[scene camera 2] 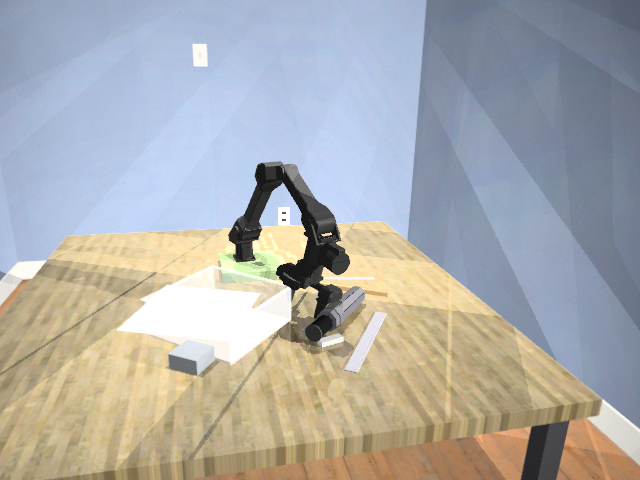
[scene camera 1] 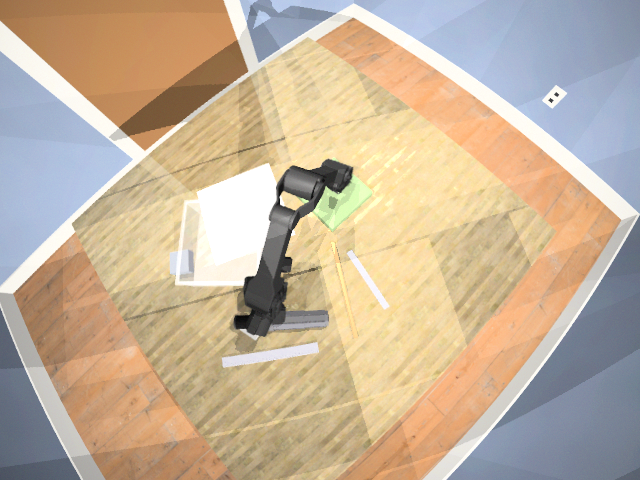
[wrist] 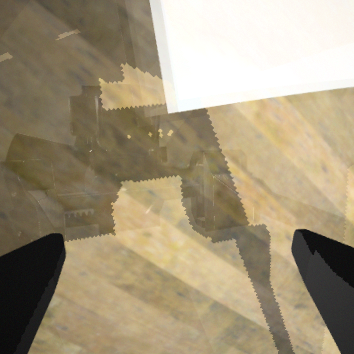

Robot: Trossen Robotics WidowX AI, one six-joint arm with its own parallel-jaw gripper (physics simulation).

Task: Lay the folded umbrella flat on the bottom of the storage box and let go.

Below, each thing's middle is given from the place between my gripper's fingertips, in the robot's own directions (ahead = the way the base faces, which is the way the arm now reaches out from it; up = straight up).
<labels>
Now: the storage box (scene camera 2: 233, 311) 1 cm ahead of my hand, 22 cm to the right of it and 4 cm above it.
</labels>
